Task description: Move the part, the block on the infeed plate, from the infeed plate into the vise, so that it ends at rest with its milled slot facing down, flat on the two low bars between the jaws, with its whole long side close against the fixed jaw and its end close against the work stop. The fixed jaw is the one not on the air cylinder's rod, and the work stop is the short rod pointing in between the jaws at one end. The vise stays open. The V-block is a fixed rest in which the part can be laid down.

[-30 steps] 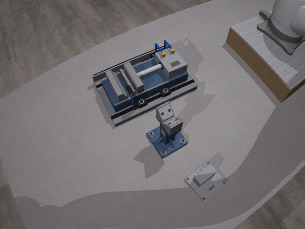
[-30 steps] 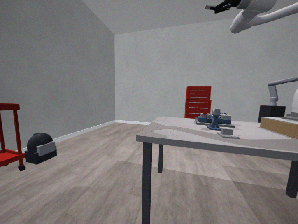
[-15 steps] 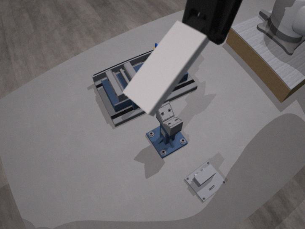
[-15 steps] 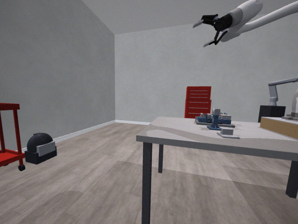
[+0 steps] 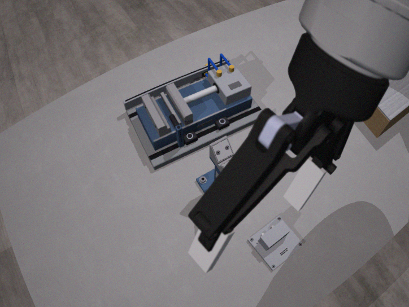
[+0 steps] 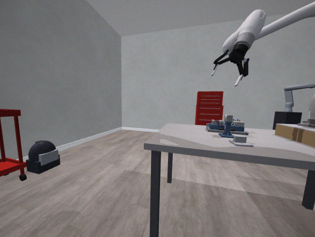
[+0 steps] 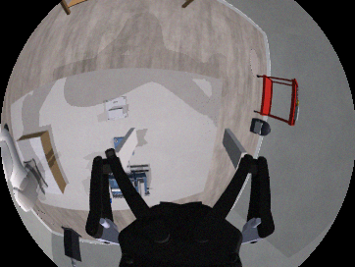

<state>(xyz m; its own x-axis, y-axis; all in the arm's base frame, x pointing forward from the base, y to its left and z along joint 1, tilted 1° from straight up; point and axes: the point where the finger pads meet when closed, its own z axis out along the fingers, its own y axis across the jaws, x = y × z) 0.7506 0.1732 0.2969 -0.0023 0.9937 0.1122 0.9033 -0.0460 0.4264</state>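
Right now the part is 36 cm below my hand, 12 cm behind it and 1 cm to the right of it. Also, from my hand: infeed plate (38 cm below, 12 cm behind, 1 cm to the left); work stop (32 cm to the right, 29 cm below, 10 cm behind); blue post (33 cm below, 30 cm to the right, 10 cm behind).
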